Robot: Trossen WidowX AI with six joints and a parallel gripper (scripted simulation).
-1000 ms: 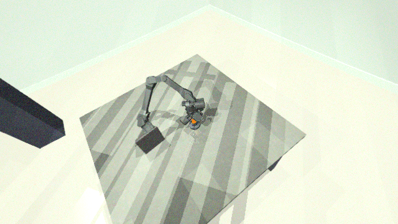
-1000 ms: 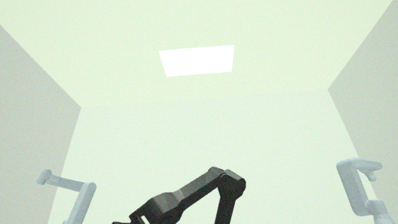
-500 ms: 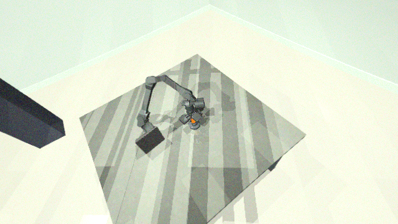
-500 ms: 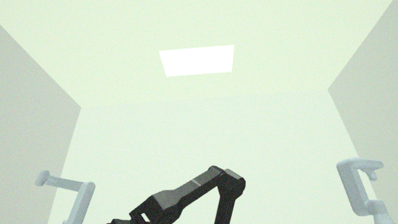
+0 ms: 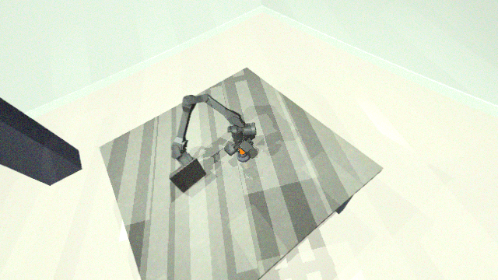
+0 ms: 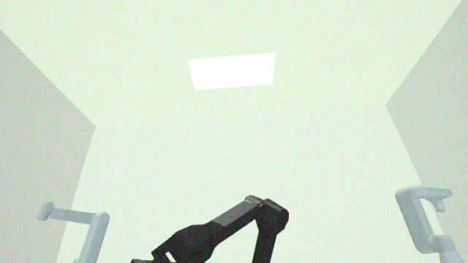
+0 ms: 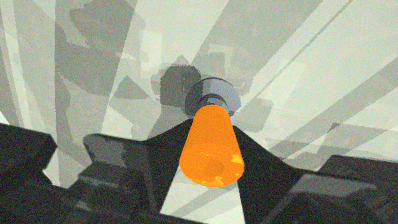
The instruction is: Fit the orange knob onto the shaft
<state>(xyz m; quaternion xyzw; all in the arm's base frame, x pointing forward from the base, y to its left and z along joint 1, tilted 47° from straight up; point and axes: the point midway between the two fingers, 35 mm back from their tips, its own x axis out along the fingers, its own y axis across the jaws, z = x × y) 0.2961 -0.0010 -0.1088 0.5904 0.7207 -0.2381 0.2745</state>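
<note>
Now: gripper tip 2 cm below the orange knob. From my gripper tip the other things lie so: round pedestal: 4 cm below.
</note>
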